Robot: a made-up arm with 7 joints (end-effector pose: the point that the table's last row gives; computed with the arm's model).
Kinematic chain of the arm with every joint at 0, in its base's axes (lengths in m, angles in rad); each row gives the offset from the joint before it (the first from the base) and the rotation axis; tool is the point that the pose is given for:
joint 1: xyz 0 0.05 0 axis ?
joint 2: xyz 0 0.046 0 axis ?
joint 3: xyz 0 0 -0.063 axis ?
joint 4: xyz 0 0 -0.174 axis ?
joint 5: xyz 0 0 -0.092 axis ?
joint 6: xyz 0 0 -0.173 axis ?
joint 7: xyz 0 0 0 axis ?
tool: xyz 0 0 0
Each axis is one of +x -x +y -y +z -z.
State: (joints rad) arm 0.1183 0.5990 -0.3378 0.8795 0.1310 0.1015 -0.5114
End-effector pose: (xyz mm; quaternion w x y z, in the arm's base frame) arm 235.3 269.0 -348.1 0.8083 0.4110 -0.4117 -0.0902
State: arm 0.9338 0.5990 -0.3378 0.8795 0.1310 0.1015 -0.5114
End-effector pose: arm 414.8 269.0 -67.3 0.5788 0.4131 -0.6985 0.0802
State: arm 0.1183 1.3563 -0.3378 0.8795 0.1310 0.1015 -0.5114
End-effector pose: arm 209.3 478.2 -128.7 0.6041 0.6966 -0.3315 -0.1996
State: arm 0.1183 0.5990 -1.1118 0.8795 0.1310 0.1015 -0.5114
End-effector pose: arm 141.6 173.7 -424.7 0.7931 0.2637 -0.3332 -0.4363
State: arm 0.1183 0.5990 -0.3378 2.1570 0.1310 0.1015 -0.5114
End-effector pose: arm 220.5 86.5 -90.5 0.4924 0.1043 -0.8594 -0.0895
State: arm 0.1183 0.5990 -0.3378 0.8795 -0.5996 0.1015 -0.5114
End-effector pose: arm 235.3 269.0 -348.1 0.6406 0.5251 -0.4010 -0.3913
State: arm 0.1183 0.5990 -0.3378 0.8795 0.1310 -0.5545 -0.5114
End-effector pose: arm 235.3 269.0 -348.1 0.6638 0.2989 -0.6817 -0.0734
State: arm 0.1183 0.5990 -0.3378 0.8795 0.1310 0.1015 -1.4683
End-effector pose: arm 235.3 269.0 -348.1 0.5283 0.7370 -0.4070 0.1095
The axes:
joint 1: -y
joint 2: +x
joint 3: +z
joint 4: -y
joint 5: +z
joint 6: +y
joint 7: -x

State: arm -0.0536 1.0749 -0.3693 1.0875 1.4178 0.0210 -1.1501
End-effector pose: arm 205.3 372.5 -257.2 0.7026 0.4986 -0.2815 0.4225
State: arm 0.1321 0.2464 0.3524 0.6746 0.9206 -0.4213 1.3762
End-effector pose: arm 208.9 259.7 -392.5 0.5351 -0.3419 -0.7720 0.0282
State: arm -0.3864 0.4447 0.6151 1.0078 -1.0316 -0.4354 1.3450
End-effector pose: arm 61.8 375.5 -333.9 0.8303 -0.1621 0.0415 -0.5316
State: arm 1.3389 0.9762 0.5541 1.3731 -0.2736 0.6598 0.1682
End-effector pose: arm 98.1 412.0 203.9 0.3753 0.4346 -0.7473 0.3343
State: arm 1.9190 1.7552 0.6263 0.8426 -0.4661 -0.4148 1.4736
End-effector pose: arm -233.1 481.1 85.9 0.4432 0.6266 -0.6404 -0.0294
